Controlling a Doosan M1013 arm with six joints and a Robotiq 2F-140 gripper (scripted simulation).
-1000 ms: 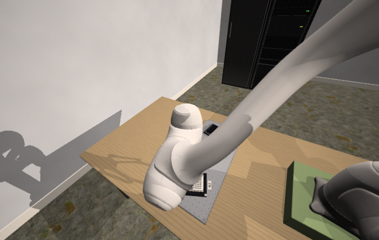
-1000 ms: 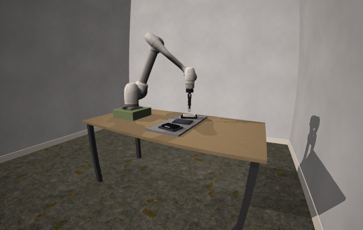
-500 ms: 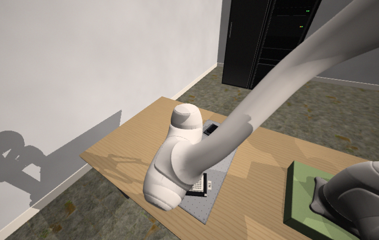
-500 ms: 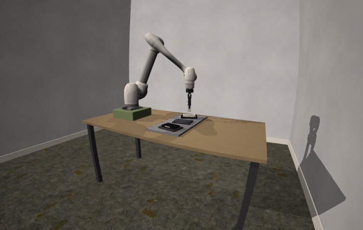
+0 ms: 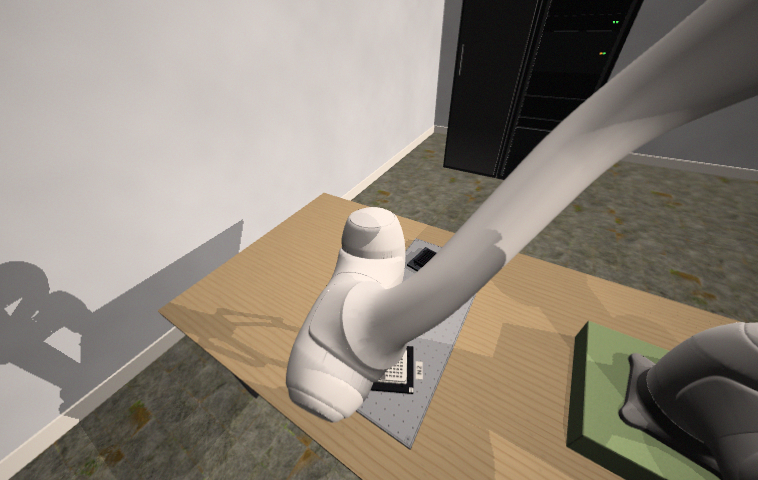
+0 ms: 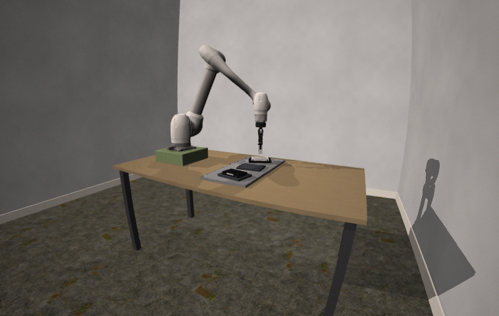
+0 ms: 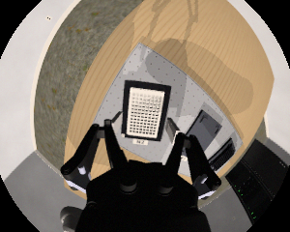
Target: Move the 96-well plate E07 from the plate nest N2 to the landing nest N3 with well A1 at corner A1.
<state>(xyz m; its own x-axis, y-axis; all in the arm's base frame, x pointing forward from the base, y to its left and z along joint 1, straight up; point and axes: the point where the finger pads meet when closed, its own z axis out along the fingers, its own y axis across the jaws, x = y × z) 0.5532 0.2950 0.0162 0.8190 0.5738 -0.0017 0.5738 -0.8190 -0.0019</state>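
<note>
The white 96-well plate E07 lies 7 cm below my hand. Also, from my hand: landing nest N3 (6 cm ahead, 20 cm to the right, 8 cm below); then n2 label (8 cm behind, 6 cm to the right, 9 cm below); then plate nest N2 (8 cm below).
</note>
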